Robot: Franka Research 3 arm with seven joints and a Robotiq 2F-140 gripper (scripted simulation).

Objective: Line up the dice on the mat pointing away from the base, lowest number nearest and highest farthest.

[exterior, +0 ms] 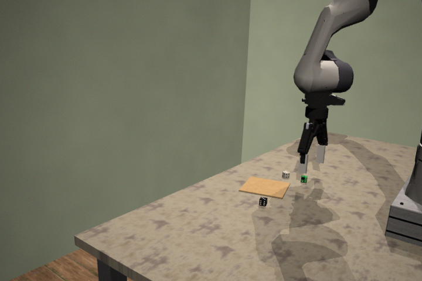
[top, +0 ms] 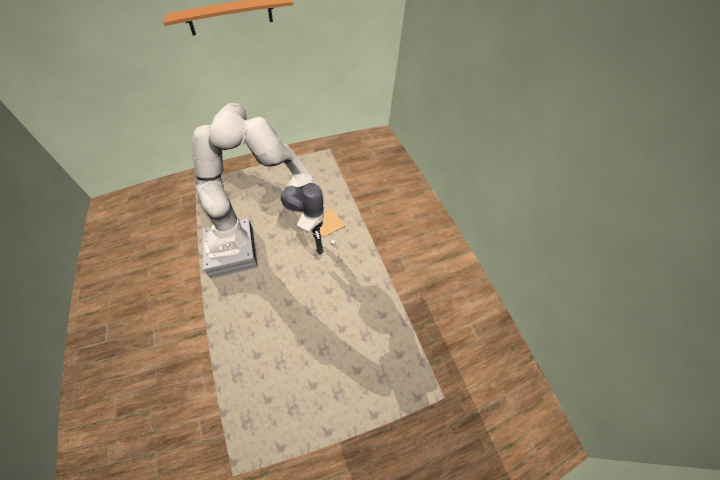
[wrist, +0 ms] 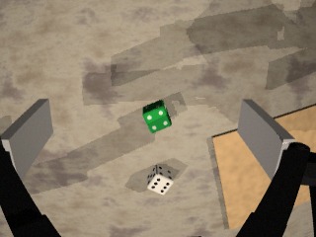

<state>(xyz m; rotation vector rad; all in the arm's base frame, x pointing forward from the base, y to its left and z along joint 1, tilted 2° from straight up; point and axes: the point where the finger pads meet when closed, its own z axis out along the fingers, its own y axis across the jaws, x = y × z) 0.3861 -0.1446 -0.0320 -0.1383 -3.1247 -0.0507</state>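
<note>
My hand is 50 mm above the green die, 20 mm short of it and 10 mm to the right of it. Also, from my hand: tan mat (140 mm to the left, 100 mm ahead, 60 mm below); then black die (270 mm to the left, 50 mm below, 50 mm ahead); then white die (90 mm ahead, 50 mm below, 10 mm to the left).
</note>
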